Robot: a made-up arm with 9 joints. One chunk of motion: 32 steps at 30 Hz.
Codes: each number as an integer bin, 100 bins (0 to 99) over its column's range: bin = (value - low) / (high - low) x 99, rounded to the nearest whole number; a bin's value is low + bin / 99 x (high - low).
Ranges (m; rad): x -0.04..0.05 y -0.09..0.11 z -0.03..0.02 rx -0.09..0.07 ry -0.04..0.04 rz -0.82..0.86
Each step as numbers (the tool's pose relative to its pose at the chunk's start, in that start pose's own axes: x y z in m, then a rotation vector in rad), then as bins.
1 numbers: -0.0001 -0.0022 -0.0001 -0.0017 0.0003 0.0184
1 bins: 44 43 59 55 50 49
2 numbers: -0.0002 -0.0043 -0.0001 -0.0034 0.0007 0.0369
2 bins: 44 42 59 54 50 50
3 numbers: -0.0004 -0.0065 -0.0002 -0.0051 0.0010 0.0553
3 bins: 44 41 59 53 51 52
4 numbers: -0.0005 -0.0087 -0.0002 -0.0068 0.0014 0.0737
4 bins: 43 40 59 51 51 53
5 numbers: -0.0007 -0.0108 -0.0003 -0.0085 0.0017 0.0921
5 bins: 43 39 59 50 52 54
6 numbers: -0.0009 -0.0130 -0.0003 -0.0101 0.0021 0.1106
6 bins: 43 38 59 49 52 55
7 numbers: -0.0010 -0.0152 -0.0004 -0.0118 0.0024 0.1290
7 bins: 43 37 59 48 52 56
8 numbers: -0.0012 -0.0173 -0.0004 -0.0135 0.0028 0.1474
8 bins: 43 36 59 47 53 57
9 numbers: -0.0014 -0.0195 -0.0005 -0.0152 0.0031 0.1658
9 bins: 42 35 58 46 53 58
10 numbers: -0.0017 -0.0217 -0.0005 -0.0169 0.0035 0.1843
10 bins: 42 34 58 45 54 59
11 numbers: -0.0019 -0.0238 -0.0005 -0.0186 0.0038 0.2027
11 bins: 42 33 58 44 54 60
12 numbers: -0.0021 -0.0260 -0.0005 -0.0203 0.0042 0.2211
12 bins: 42 32 58 43 55 61
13 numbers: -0.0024 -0.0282 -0.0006 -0.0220 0.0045 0.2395
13 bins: 41 31 58 42 55 62
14 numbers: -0.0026 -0.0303 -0.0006 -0.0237 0.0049 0.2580
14 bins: 41 30 58 41 56 64
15 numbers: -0.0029 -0.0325 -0.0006 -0.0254 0.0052 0.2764
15 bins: 41 28 58 40 56 65
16 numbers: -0.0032 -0.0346 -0.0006 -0.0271 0.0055 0.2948
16 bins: 40 27 58 39 56 66
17 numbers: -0.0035 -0.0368 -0.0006 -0.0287 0.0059 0.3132
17 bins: 40 26 58 38 57 67
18 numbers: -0.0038 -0.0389 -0.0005 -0.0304 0.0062 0.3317
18 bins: 40 25 58 37 57 68
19 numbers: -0.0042 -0.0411 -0.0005 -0.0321 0.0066 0.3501
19 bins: 39 24 58 36 58 69
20 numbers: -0.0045 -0.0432 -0.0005 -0.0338 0.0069 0.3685
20 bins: 39 23 58 35 58 70
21 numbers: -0.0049 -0.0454 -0.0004 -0.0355 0.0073 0.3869
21 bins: 39 22 59 34 59 71
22 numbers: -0.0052 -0.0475 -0.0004 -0.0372 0.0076 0.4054
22 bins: 38 21 59 33 59 72
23 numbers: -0.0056 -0.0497 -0.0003 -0.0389 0.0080 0.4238
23 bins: 38 20 59 32 59 73
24 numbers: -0.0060 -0.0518 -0.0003 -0.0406 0.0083 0.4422
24 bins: 37 19 59 31 60 74
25 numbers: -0.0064 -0.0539 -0.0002 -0.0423 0.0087 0.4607
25 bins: 37 18 59 30 60 75
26 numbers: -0.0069 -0.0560 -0.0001 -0.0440 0.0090 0.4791
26 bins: 36 17 59 28 61 77
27 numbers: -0.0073 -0.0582 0.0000 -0.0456 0.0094 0.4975
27 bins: 36 16 59 27 61 78
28 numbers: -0.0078 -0.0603 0.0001 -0.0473 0.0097 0.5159
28 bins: 35 15 60 26 62 79
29 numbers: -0.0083 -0.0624 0.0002 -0.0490 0.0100 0.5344
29 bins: 35 14 60 25 62 80
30 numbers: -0.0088 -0.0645 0.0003 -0.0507 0.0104 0.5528
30 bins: 34 13 60 24 62 81
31 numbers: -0.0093 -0.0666 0.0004 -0.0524 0.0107 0.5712
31 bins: 34 12 60 23 63 82
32 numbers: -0.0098 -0.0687 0.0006 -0.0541 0.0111 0.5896
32 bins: 33 11 61 22 63 83
